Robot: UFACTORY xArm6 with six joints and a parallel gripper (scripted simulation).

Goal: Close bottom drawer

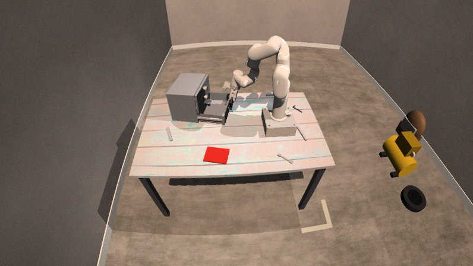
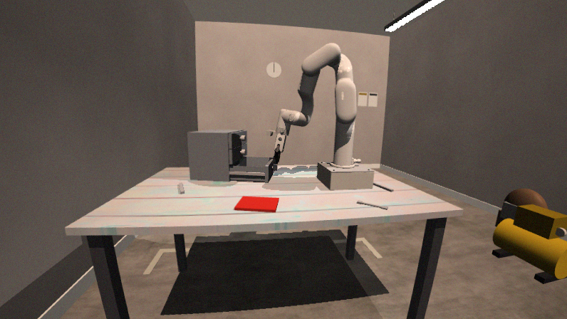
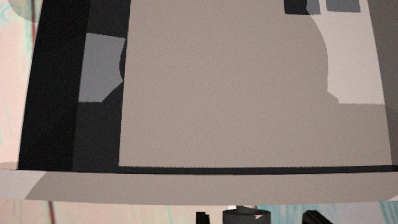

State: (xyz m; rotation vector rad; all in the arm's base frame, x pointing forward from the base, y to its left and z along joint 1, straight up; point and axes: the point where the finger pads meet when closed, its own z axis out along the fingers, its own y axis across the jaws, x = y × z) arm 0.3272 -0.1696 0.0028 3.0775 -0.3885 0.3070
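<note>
My gripper is now 13 cm short of the bottom drawer, 3 cm to the left of it and 7 cm above it. From my hand the other things lie so: flat red square: 12 cm ahead, 42 cm to the left, 9 cm below; tool: 53 cm behind, 2 cm to the right, 9 cm below.
</note>
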